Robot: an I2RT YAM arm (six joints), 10 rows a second.
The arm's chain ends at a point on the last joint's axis. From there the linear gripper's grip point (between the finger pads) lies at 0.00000 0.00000 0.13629 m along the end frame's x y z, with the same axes.
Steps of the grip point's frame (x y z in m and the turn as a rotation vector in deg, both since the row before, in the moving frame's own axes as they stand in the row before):
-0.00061, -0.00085, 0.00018, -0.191, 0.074, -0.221
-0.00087, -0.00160, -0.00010, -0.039, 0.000, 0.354
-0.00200, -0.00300, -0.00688, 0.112, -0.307, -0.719
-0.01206, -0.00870, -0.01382, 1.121, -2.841, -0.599
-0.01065, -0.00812, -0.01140, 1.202, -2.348, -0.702
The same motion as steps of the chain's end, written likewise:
-0.00079, -0.00130, 0.00018, -0.191, 0.074, -0.221
-0.00087, -0.00169, -0.00010, -0.039, 0.000, 0.354
-0.00127, -0.00274, -0.00688, 0.112, -0.307, -0.719
-0.00529, -0.00607, -0.01363, 1.121, -2.841, -0.599
-0.00505, -0.00530, -0.01126, 1.202, -2.348, -0.702

